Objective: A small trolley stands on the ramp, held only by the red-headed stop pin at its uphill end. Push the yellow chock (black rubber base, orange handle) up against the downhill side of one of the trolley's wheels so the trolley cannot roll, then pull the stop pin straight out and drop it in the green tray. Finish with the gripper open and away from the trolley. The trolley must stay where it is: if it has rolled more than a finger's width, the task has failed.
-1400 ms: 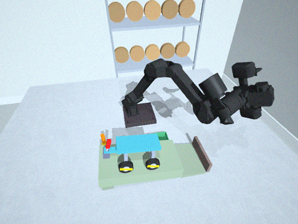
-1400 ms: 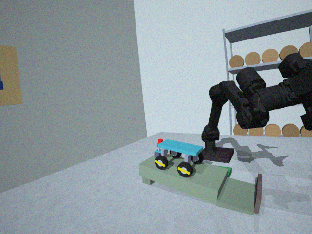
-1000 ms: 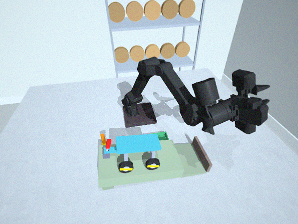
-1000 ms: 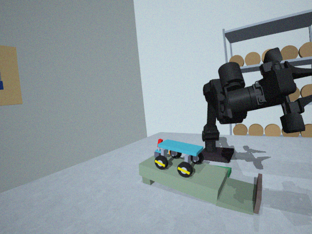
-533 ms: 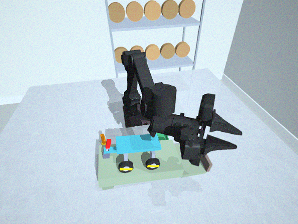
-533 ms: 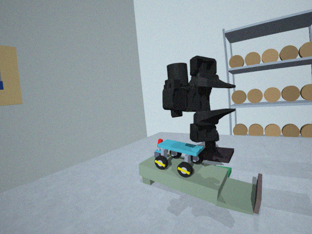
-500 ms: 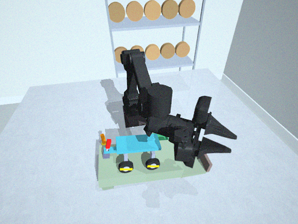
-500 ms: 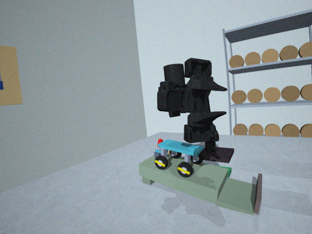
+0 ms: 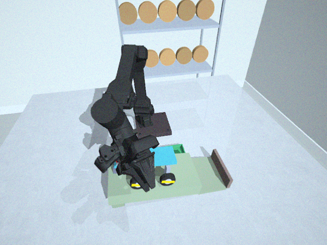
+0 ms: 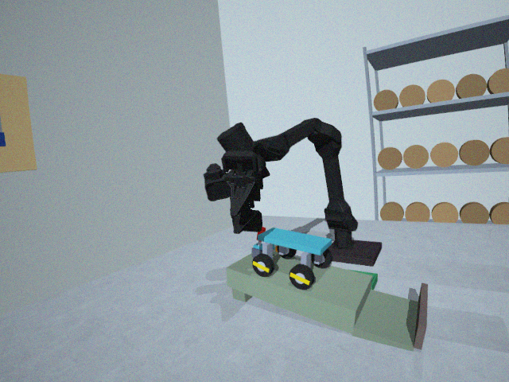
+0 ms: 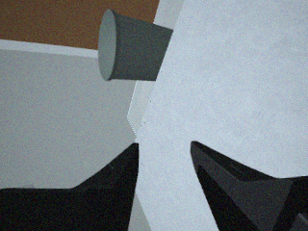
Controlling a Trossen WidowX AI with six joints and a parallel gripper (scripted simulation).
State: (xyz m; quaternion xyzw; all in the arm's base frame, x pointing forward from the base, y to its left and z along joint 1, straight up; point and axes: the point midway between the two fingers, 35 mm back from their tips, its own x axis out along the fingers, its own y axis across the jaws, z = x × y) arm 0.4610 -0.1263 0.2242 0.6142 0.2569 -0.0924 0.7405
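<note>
The red-headed stop pin lies 20 cm behind my gripper tip, 5 cm to the right of it and 10 cm below it. From my gripper tip the other things lie so: yellow chock (32 cm behind, 6 cm to the right, 21 cm below); then green ramp (16 cm behind, 5 cm to the left, 18 cm below); then trolley (16 cm behind, 5 cm to the left, 12 cm below).
</note>
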